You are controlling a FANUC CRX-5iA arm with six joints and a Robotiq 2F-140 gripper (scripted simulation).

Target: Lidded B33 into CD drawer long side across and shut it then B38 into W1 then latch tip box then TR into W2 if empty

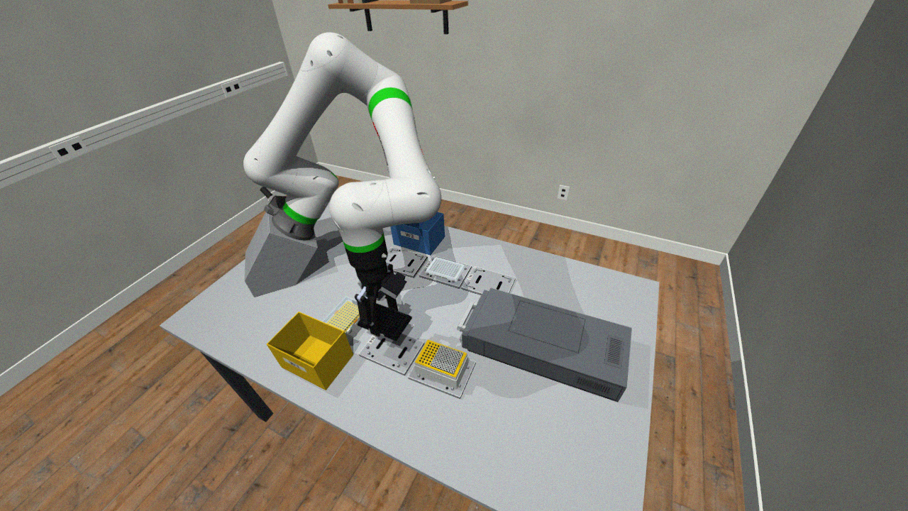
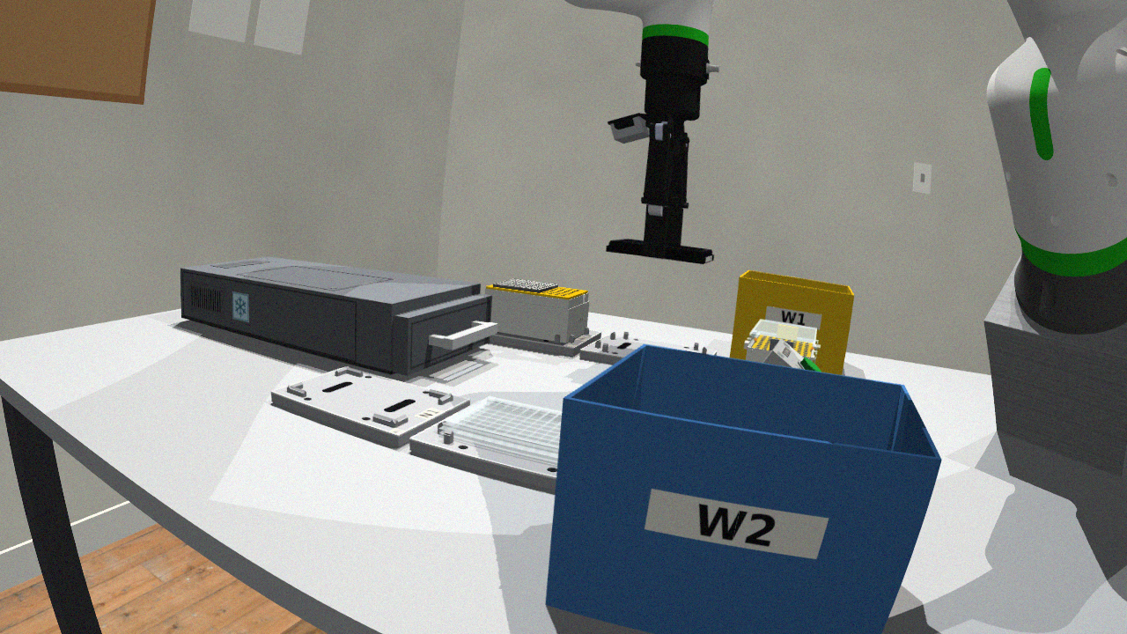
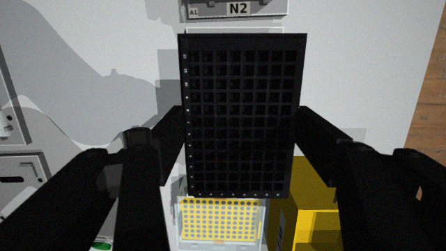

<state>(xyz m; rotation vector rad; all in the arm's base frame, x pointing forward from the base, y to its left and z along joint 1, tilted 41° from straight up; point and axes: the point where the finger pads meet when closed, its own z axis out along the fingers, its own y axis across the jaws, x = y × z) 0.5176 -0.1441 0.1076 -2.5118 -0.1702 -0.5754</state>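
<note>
Now: hand 17 cm to the left of the yellow bin W1, 15 cm past it and 13 cm above it. From my hand the other things lie so: black assay plate (2 cm below); then DONE key box (24 cm behind, 14 cm to the left, 11 cm below); then tip rack TR (16 cm ahead, 11 cm below, 4 cm to the left).
</note>
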